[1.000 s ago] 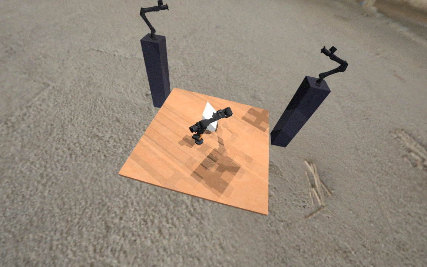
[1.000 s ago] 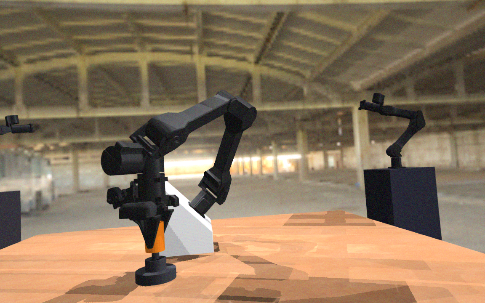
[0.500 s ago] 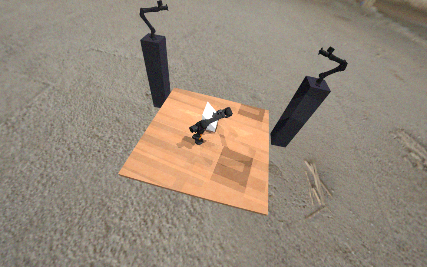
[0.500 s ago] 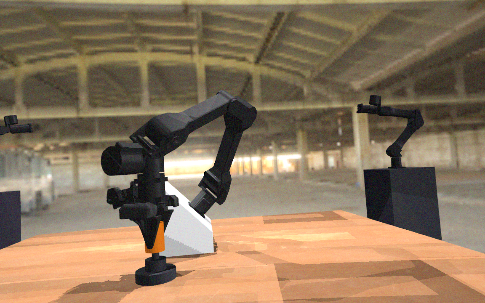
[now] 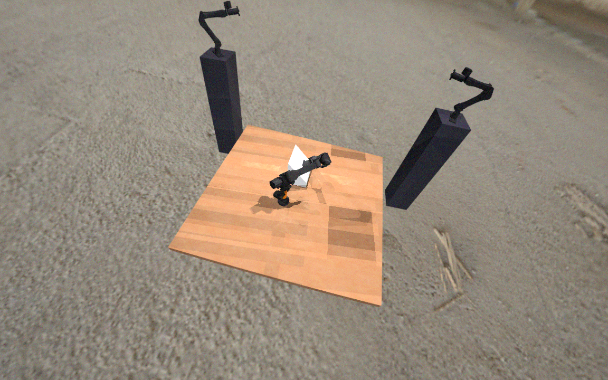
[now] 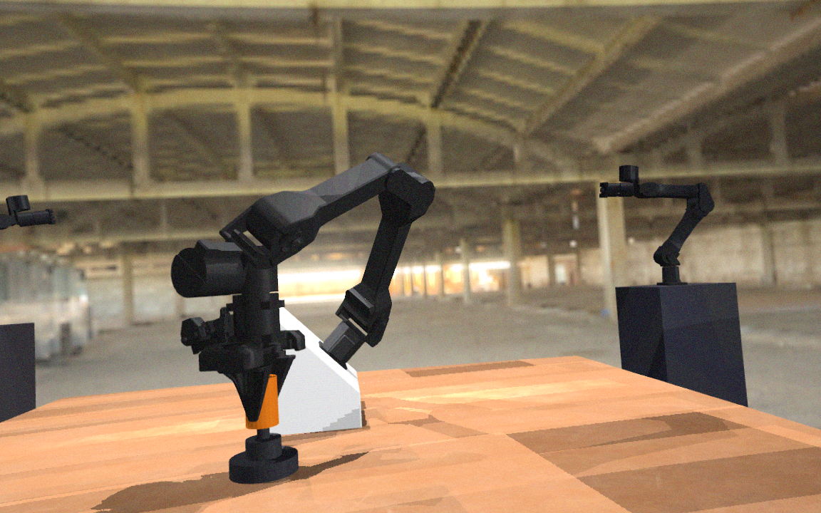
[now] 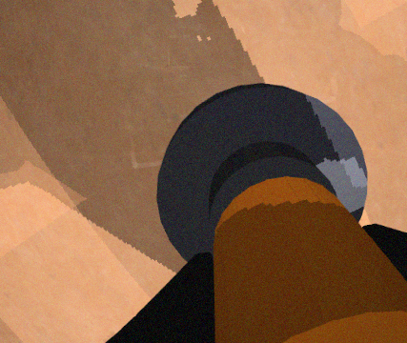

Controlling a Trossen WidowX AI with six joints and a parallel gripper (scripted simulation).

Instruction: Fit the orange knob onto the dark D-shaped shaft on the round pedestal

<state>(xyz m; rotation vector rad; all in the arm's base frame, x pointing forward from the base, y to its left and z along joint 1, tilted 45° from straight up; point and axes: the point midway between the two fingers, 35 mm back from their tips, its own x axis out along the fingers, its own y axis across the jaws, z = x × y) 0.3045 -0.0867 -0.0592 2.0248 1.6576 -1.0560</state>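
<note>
Now: gripper tip 2 cm below the knob. From my gripper tip the other things lie so: pedestal: 4 cm below.
</note>
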